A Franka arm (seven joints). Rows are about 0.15 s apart.
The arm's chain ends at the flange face. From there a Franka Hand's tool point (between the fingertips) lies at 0.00 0.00 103.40 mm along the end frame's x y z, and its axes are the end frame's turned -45 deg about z.
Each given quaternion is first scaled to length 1.
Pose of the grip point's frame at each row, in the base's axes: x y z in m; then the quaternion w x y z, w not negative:
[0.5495, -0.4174, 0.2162, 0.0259, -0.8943, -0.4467, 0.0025]
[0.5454, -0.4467, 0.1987, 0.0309, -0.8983, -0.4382, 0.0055]
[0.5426, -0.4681, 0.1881, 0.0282, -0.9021, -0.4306, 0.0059]
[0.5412, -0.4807, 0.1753, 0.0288, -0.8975, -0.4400, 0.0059]
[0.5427, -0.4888, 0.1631, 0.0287, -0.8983, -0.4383, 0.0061]
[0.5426, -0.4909, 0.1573, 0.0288, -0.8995, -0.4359, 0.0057]
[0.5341, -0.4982, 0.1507, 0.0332, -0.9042, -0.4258, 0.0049]
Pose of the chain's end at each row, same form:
[0.5524, -0.4220, 0.3195, 0.0230, -0.9972, -0.0705, 0.0122]
[0.5492, -0.4519, 0.3019, 0.0264, -0.9976, -0.0611, 0.0169]
[0.5462, -0.4728, 0.2913, 0.0238, -0.9982, -0.0526, 0.0162]
[0.5449, -0.4855, 0.2785, 0.0244, -0.9976, -0.0630, 0.0165]
[0.5464, -0.4936, 0.2663, 0.0242, -0.9977, -0.0612, 0.0166]
[0.5463, -0.4957, 0.2605, 0.0244, -0.9979, -0.0585, 0.0163]
[0.5379, -0.5040, 0.2539, 0.0288, -0.9983, -0.0474, 0.0172]

